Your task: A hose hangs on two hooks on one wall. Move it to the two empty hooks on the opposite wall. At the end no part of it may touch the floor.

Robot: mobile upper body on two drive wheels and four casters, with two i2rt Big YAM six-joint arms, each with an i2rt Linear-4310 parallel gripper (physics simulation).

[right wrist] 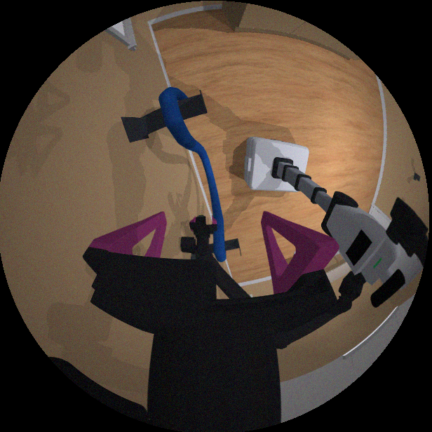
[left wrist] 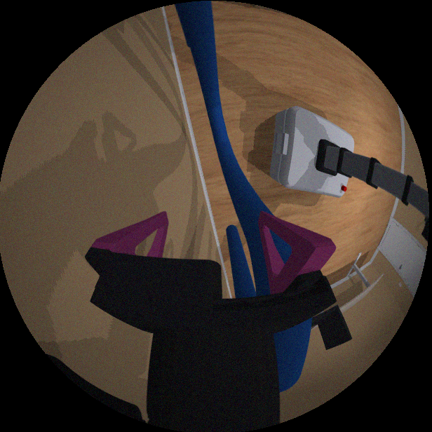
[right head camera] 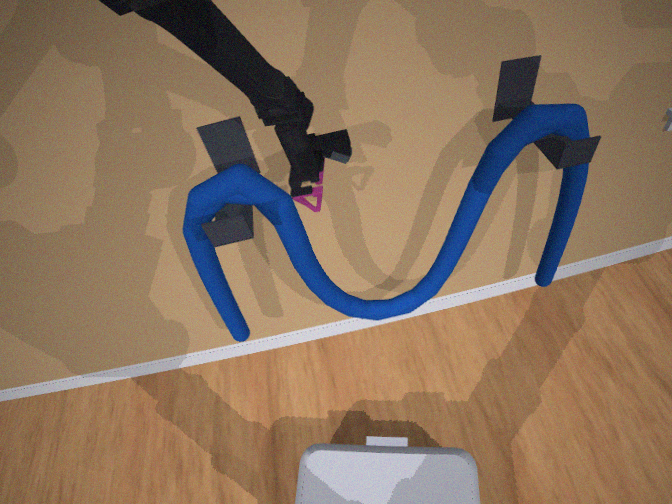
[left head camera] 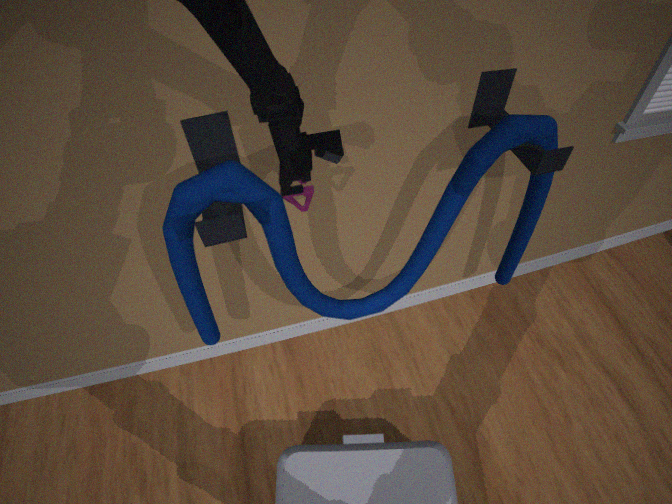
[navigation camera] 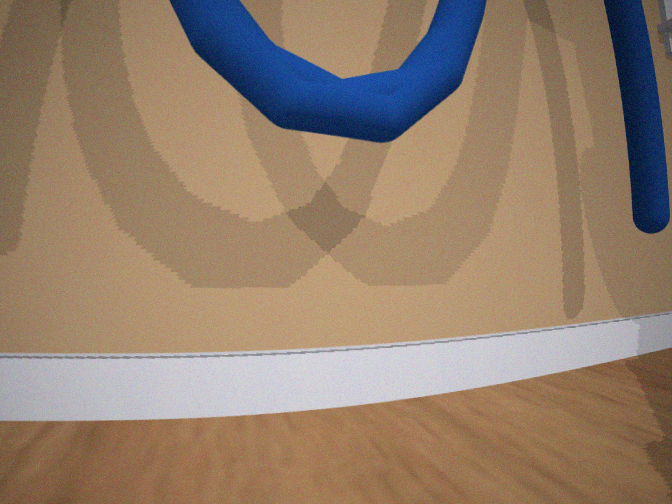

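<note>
A blue hose hangs over a left hook and a right hook, sagging between them. Both ends hang down. My left gripper is open beside the hose, just right of the left hook in the head views. In its wrist view the hose passes by the right-hand finger, which partly covers it. My right gripper is open and empty, away from the hose. The opposite wall's two empty hooks cannot be made out clearly.
My pale grey base stands on the wood floor before the hose's wall. A white baseboard runs below. A window is at the right. A small dark thing is on the far-side wall.
</note>
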